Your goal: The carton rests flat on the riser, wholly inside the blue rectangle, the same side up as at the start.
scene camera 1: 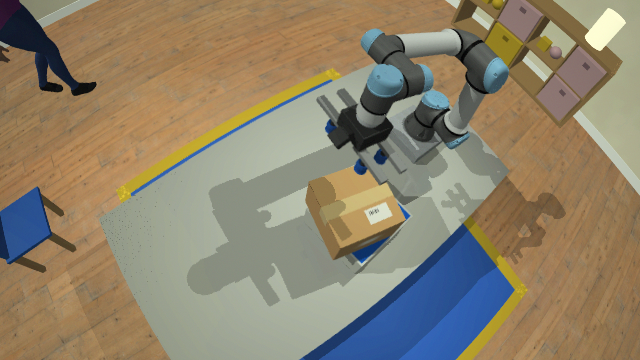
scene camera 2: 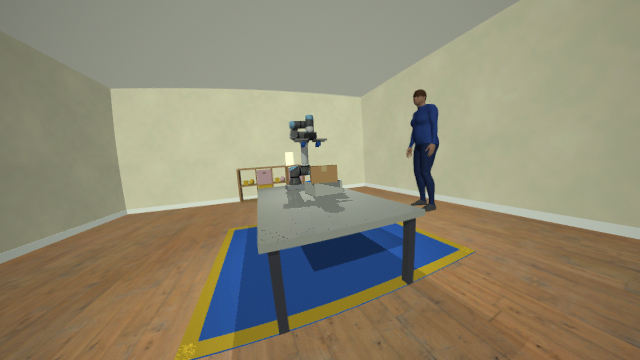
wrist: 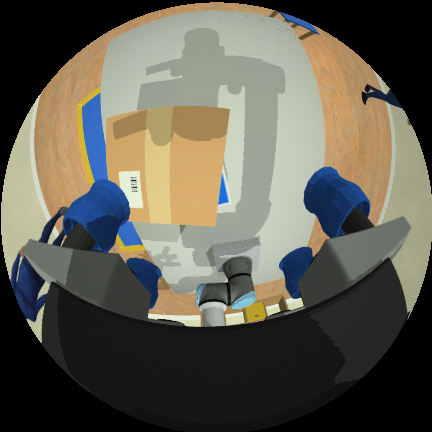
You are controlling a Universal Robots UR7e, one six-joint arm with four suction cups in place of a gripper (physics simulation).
Scene:
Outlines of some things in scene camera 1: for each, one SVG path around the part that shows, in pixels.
A brown cardboard carton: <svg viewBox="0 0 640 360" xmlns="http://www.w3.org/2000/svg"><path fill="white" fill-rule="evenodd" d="M368 169L364 175L359 175L354 171L354 166L311 180L308 183L305 202L333 261L393 235L406 221L387 182L379 186Z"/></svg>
A riser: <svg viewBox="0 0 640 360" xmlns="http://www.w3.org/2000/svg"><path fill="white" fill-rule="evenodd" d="M307 208L304 222L324 242L309 208ZM396 198L406 218L406 221L396 232L383 240L339 258L354 274L412 218L413 215Z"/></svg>

